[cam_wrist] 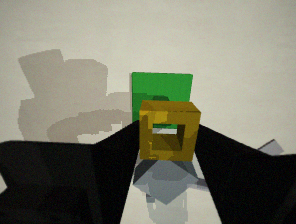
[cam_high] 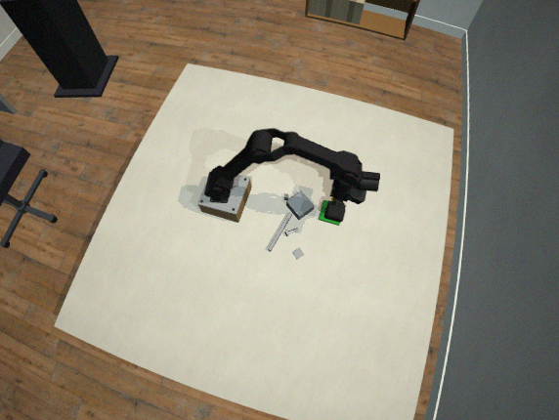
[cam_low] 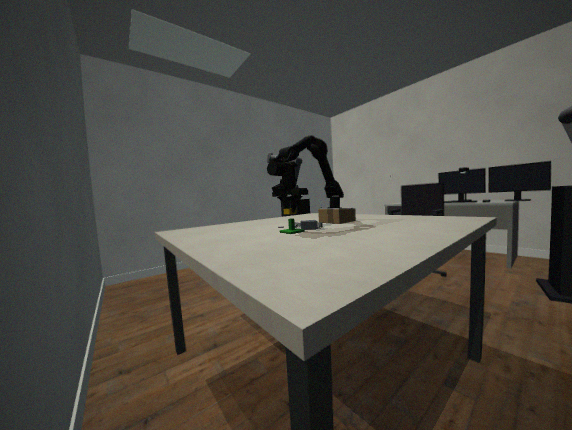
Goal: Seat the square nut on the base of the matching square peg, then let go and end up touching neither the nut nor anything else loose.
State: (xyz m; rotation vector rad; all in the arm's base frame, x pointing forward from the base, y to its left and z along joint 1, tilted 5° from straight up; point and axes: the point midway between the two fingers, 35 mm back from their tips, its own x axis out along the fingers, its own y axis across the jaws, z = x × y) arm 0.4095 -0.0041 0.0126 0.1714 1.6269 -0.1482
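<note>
Right now my hand is 12 cm past the grey block, 1 cm to the right of it and 10 cm above it. Round my hand: long grey bar: 18 cm behind, 9 cm to the right, 11 cm below.
</note>
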